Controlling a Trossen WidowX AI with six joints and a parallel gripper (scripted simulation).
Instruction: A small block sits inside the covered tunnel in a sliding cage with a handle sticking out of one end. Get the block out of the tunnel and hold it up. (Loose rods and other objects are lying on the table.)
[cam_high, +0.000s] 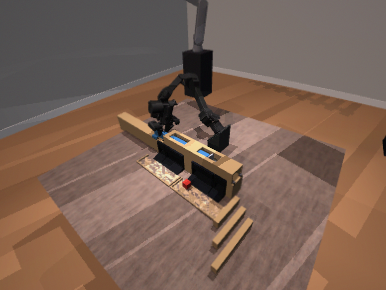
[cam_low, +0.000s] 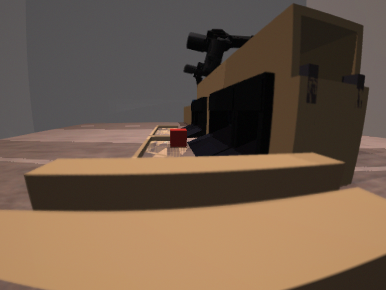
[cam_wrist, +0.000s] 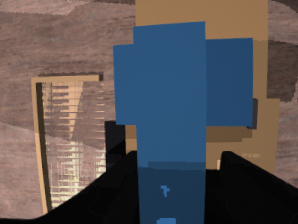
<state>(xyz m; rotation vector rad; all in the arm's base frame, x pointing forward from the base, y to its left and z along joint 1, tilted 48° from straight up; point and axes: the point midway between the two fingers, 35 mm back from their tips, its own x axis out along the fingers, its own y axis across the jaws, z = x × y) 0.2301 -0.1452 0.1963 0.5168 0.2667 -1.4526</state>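
Right now my gripper tip is 2 cm short of the tan covered tunnel, 4 cm to the right of it and 5 cm above it. From my gripper tip the other things lie so: red block (14 cm ahead, 29 cm to the left, 10 cm below).
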